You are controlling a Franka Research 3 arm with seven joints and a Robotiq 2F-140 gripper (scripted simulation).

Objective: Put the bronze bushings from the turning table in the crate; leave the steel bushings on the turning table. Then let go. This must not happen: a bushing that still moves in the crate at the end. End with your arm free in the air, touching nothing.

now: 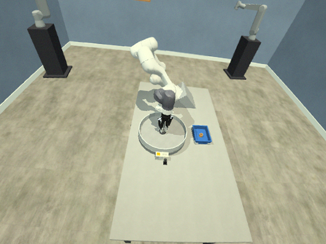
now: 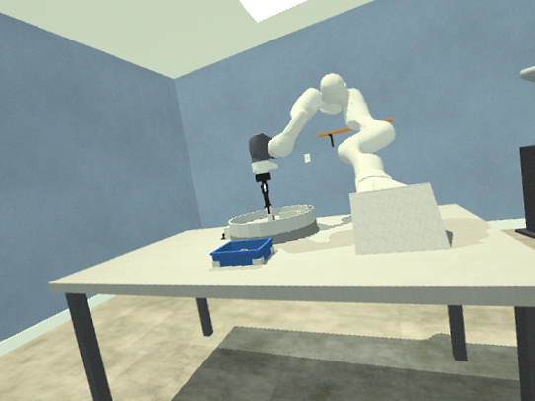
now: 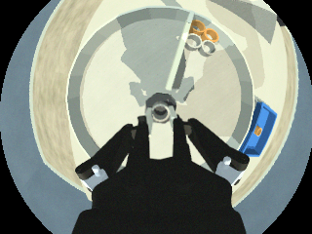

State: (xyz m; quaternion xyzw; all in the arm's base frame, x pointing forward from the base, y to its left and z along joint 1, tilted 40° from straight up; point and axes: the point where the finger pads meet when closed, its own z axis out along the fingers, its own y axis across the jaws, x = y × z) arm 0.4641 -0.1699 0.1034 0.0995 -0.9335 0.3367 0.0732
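The turning table is 50 mm below my hand and 10 mm behind it. The rest, counted from my hand: crate: 360 mm to the left, 80 mm below, 20 mm ahead.
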